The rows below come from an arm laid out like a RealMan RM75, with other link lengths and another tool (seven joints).
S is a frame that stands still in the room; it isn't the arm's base.
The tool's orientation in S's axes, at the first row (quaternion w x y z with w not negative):
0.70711 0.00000 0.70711 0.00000
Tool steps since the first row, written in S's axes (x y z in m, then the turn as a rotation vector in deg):
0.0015 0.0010 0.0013 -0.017 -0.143 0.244
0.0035 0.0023 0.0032 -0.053 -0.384 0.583
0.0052 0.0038 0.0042 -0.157 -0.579 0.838
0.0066 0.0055 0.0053 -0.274 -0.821 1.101
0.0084 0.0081 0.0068 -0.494 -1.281 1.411
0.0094 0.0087 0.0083 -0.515 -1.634 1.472
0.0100 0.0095 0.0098 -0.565 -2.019 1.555
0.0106 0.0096 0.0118 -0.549 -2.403 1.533
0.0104 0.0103 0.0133 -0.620 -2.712 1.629
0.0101 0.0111 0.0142 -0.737 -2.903 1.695
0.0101 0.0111 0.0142 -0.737 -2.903 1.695
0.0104 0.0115 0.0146 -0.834 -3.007 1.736
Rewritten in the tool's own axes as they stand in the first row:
-0.0013 0.0010 0.0015 -0.244 -0.143 -0.017
-0.0032 0.0023 0.0035 -0.583 -0.384 -0.053
-0.0042 0.0038 0.0052 -0.838 -0.579 -0.157
-0.0053 0.0055 0.0066 -1.101 -0.821 -0.274
-0.0068 0.0081 0.0084 -1.411 -1.281 -0.494
-0.0083 0.0087 0.0094 -1.472 -1.634 -0.515
-0.0098 0.0095 0.0100 -1.555 -2.019 -0.565
-0.0118 0.0096 0.0106 -1.533 -2.403 -0.549
-0.0133 0.0103 0.0104 -1.629 -2.712 -0.620
-0.0142 0.0111 0.0101 -1.695 -2.903 -0.737
-0.0142 0.0111 0.0101 -1.695 -2.903 -0.737
-0.0146 0.0115 0.0104 -1.736 -3.007 -0.834

